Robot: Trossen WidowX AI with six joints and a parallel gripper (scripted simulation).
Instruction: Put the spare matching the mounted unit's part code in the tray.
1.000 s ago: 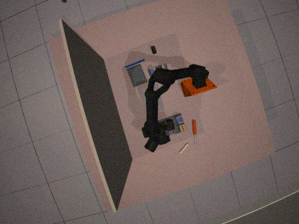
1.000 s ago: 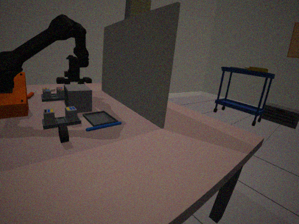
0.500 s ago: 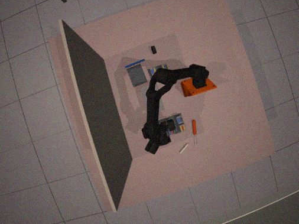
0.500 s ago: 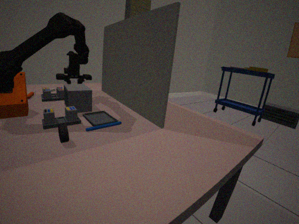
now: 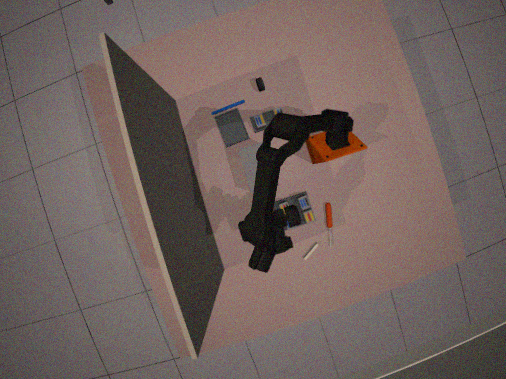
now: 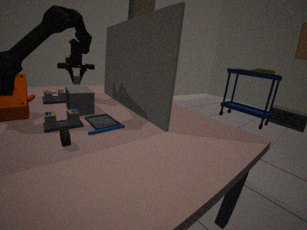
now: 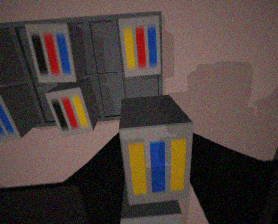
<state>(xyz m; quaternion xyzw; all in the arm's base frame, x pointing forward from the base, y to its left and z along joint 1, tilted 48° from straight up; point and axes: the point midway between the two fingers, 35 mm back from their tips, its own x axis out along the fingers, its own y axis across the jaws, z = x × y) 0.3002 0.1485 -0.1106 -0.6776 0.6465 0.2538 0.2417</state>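
Now: the flat dark tray 35 cm to the right of my gripper tip, 10 cm below it and 4 cm ahead of it. Round my gripper tip: grey mounted unit (17 cm to the right, 5 cm below, 2 cm behind); grey spare (2 cm above); tall dark panel (23 cm ahead, 18 cm to the right, 12 cm above).
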